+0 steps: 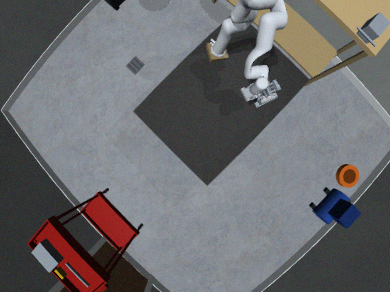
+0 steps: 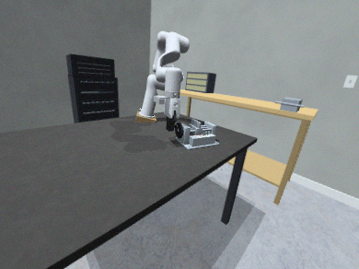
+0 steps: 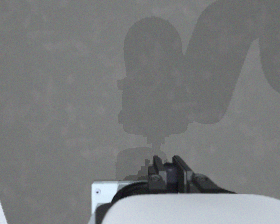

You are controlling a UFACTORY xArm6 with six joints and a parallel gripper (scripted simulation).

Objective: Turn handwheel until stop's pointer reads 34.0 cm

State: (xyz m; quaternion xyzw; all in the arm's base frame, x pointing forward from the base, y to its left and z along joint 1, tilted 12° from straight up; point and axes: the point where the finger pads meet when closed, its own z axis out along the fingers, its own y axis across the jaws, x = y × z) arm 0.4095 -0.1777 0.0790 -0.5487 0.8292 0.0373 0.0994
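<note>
The sliding stop lies 12 cm to the left of my hand and 9 cm ahead of it. From my hand the other things lie so: upright knob 1 cm to the left; handwheel 2 cm to the left, 2 cm ahead.
</note>
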